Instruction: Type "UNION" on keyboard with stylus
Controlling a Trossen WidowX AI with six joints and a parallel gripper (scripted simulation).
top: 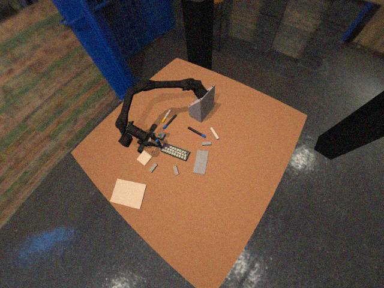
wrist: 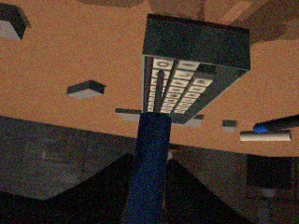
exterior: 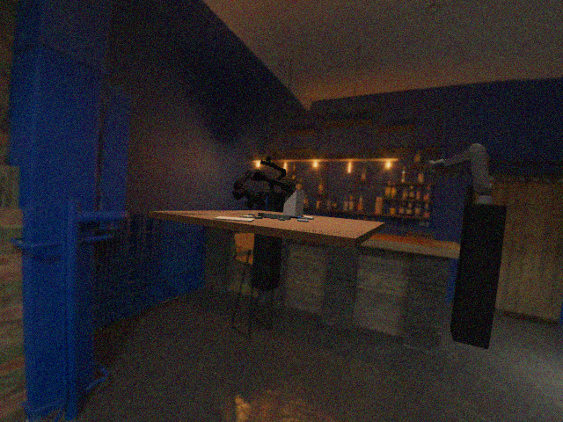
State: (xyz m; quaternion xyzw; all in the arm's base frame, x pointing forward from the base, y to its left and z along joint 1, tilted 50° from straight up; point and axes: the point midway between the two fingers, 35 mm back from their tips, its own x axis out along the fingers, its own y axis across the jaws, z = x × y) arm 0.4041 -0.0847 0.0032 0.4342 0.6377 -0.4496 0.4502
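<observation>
Right now the stylus is 10 mm below my gripper tip. Also, from my gripper tip: grey slab 90 mm behind, 240 mm to the left, 80 mm below; then small tan pad 120 mm ahead, 60 mm to the right, 80 mm below; then large tan sheet 340 mm ahead, 20 mm to the left, 80 mm below.
</observation>
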